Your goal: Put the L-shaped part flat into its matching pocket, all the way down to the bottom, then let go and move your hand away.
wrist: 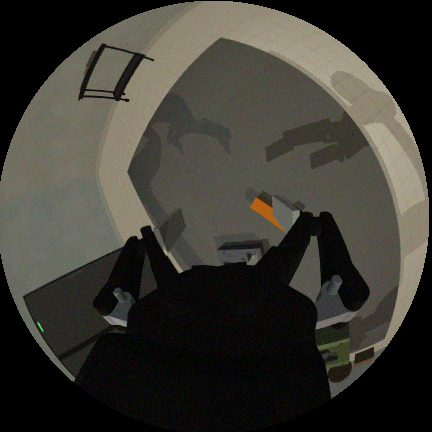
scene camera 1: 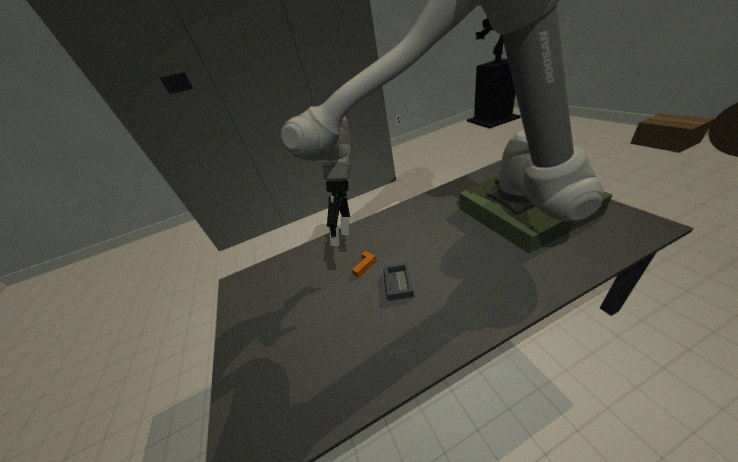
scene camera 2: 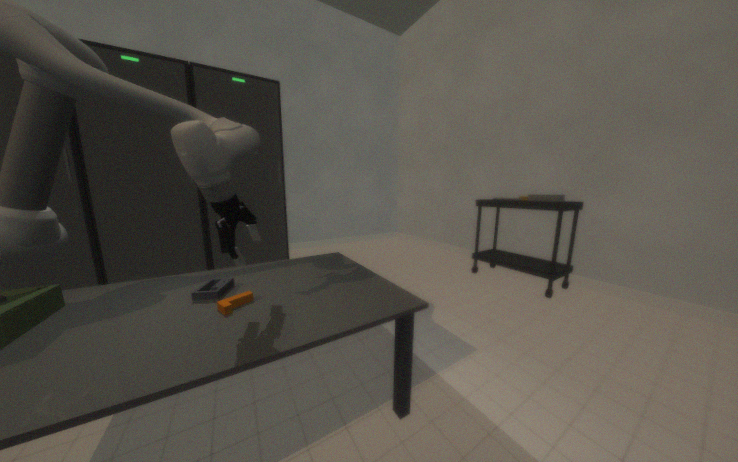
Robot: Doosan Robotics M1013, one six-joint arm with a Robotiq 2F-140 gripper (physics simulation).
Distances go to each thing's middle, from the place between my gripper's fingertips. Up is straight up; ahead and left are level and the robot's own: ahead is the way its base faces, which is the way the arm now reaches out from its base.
Labels:
My gripper is now 14 cm past the grey pocket block (scene camera 2: 214, 289), 14 cm to the right of it and 17 cm above it.

